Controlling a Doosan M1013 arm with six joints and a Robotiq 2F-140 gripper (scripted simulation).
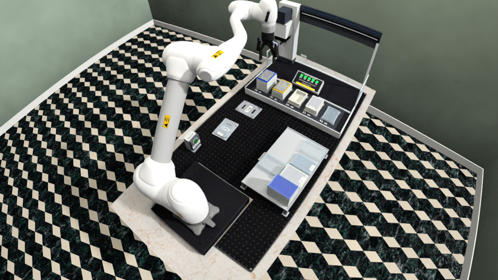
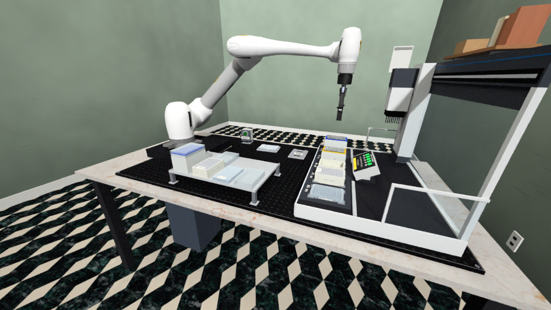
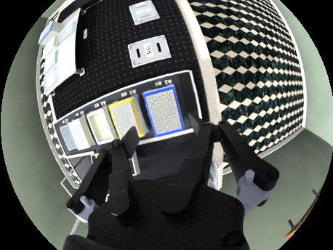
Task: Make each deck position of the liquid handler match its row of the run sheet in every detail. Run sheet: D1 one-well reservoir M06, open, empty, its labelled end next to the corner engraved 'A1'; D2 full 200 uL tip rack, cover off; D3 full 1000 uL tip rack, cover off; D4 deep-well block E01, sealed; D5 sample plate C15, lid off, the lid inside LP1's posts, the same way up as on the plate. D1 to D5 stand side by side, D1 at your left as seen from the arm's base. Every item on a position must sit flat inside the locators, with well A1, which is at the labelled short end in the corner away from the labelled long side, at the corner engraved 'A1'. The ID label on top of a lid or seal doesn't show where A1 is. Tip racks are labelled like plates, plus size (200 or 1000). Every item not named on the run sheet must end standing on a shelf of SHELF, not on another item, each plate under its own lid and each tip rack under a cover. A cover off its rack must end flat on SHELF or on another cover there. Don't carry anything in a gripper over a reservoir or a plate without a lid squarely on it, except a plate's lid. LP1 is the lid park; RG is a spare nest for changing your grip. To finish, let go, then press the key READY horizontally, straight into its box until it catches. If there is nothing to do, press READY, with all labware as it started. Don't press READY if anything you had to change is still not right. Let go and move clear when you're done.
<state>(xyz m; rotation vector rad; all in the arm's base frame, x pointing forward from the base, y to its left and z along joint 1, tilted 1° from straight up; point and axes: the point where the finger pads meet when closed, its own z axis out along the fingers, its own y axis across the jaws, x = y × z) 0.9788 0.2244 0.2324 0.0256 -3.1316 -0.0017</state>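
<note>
Right now the blue-rimmed tip rack is 1 cm behind my hand, 1 cm to the right of it and 17 cm below it. Also, from my hand: white one-well reservoir 25 cm to the right, 23 cm below; then yellow-rimmed tip rack 1 cm behind, 13 cm to the right, 19 cm below; then pipetting head 28 cm ahead, 5 cm to the left, 10 cm above.
</note>
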